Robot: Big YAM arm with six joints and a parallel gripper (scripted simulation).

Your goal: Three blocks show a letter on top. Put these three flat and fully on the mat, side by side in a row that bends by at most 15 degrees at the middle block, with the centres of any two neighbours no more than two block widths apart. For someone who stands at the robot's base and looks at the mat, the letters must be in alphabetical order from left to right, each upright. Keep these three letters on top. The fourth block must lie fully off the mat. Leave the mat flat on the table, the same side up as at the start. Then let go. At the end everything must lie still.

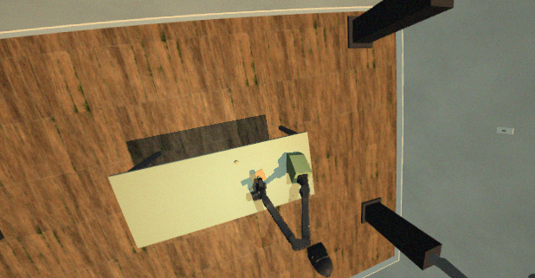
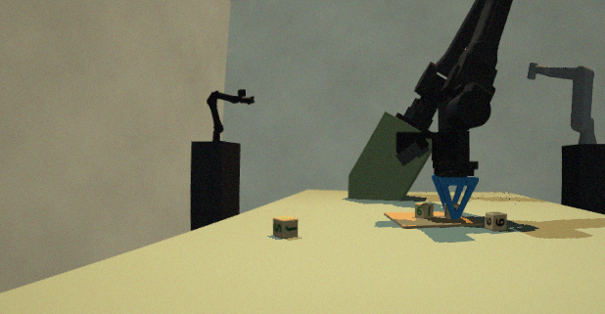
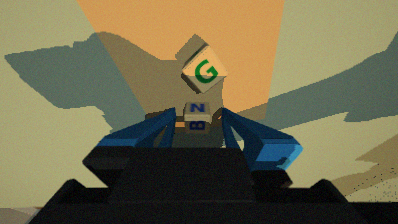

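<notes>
Now: the block right at my hand. From my hand the other things lie so: orange mat (4 cm to the right, 1 cm below).
</notes>
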